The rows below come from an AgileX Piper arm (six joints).
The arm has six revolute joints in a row. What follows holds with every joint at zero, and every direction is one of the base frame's. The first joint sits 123.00 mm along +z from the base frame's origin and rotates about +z. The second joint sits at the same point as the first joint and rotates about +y. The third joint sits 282.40 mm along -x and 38.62 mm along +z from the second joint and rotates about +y. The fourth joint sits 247.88 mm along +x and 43.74 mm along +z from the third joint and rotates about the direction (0.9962, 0, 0.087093). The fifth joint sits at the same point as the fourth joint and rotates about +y. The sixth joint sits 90.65 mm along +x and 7.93 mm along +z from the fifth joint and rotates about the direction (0.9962, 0, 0.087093). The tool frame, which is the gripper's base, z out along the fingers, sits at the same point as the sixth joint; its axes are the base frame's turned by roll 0.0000, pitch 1.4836 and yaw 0.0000 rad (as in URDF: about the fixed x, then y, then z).
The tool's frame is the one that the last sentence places.
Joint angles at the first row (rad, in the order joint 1, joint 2, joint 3, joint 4, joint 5, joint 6):
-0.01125 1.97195 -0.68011 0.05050 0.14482 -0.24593
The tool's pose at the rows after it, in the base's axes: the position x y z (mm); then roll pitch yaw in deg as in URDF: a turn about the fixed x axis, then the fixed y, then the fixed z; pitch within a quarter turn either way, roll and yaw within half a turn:
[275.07 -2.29 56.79 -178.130 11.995 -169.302]
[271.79 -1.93 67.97 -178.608 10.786 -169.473]
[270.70 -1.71 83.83 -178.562 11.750 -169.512]
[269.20 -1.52 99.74 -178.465 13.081 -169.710]
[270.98 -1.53 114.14 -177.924 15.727 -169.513]
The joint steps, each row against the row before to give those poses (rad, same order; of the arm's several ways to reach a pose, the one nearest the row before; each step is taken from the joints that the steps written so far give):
-0.00001 -0.01573 -0.00068 0.00155 0.02631 0.00104
0.00000 -0.04536 0.00001 0.00047 0.06770 0.00235
0.00001 -0.06137 -0.00002 -0.00001 0.04478 0.00193
-0.00001 -0.06173 0.00001 0.00000 0.03857 0.00492
-0.00001 -0.04996 -0.00623 -0.00096 0.00912 -0.00003

